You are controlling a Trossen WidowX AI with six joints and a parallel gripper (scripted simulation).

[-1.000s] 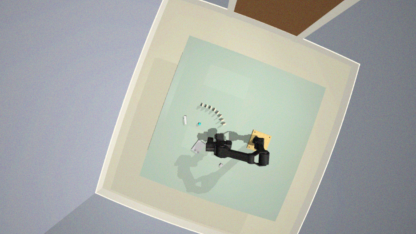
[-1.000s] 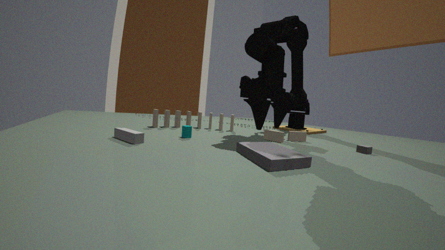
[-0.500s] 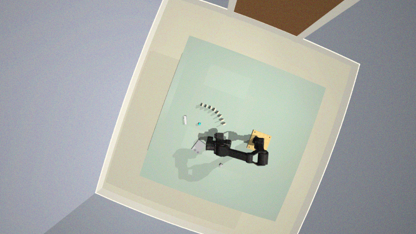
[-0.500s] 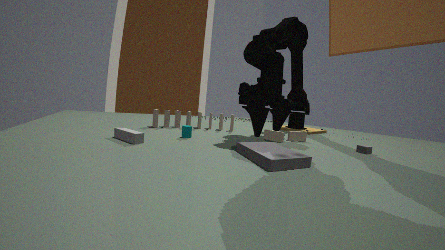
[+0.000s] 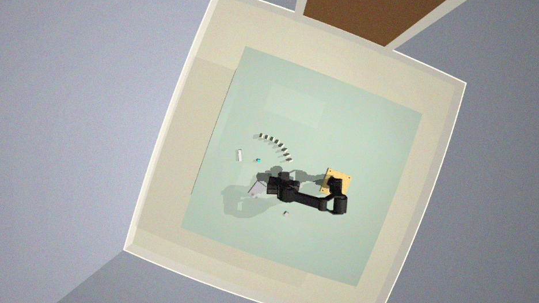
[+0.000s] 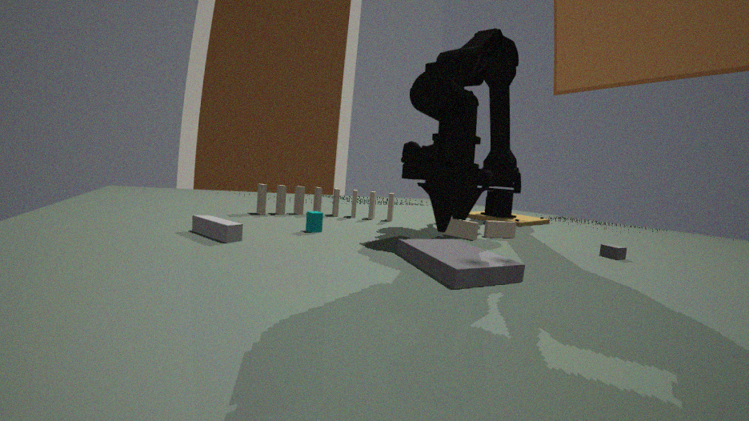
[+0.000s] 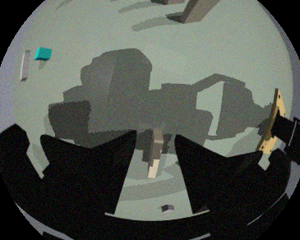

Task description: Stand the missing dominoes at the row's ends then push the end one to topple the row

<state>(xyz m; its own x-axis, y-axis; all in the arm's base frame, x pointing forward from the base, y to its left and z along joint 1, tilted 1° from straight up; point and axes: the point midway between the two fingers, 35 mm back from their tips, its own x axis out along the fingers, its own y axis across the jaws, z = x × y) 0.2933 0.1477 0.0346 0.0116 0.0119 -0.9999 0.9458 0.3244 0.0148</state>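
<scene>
Now: gripper tip 20 cm short of the teal cube, 4 cm to the left of it and 1 cm below it. From my gripper tip the other things lie so: flat grey slab (11 cm ahead, 14 cm to the left); then grey bar (32 cm ahead, 1 cm to the right); then small grey block (13 cm behind, 18 cm to the left).
</scene>
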